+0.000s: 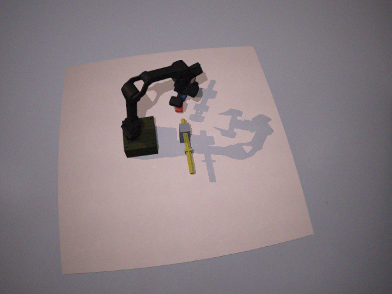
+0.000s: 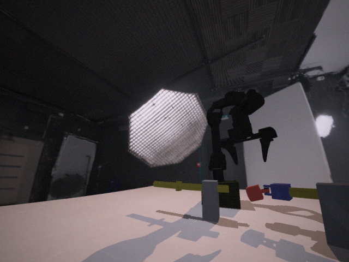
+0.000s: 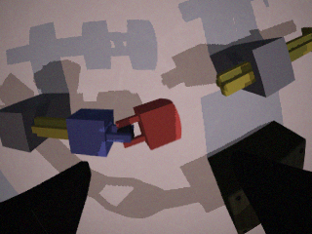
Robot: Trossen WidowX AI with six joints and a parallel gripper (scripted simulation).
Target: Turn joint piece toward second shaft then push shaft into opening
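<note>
Now: gripper tip 1 cm to the right of the red joint piece and 9 cm above it.
</note>
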